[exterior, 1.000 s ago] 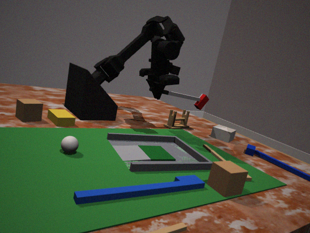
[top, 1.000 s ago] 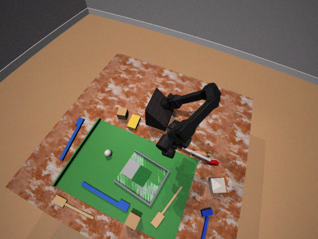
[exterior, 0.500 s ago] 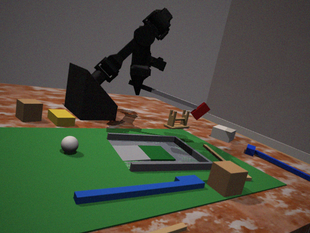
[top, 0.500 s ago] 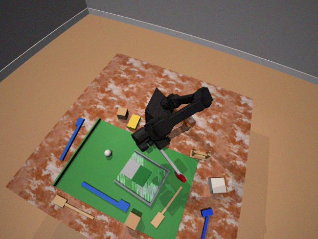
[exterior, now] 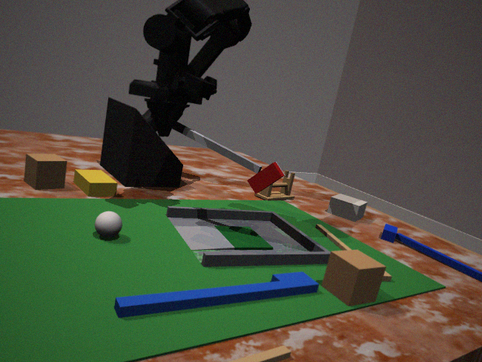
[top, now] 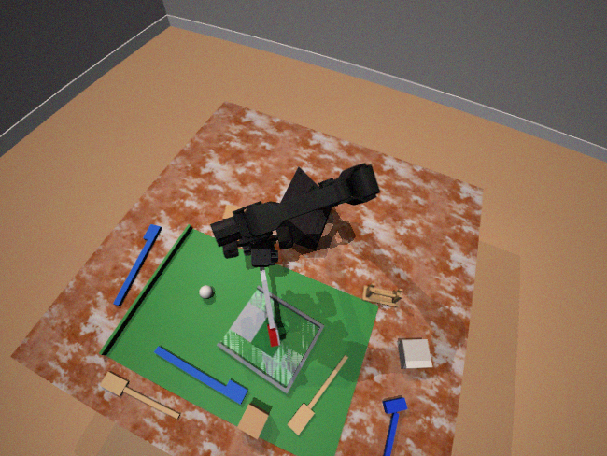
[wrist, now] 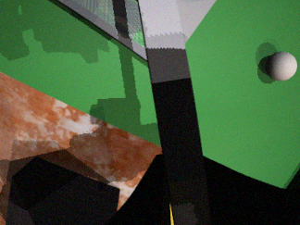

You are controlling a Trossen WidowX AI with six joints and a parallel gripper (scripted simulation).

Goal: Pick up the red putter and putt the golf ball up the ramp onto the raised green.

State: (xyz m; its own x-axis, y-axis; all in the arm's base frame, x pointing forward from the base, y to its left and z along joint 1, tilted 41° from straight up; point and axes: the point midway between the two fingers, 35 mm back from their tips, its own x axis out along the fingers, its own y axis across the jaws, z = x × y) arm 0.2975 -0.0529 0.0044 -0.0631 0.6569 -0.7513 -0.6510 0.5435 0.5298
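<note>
The yellow block is 140 mm below my gripper tip, 110 mm behind it and 100 mm to the right of it. Round my gripper tip: green mat 190 mm ahead, 150 mm below, 60 mm to the left; then red putter 90 mm ahead, 80 mm to the left; then white golf ball 150 mm ahead, 130 mm below, 120 mm to the right.
</note>
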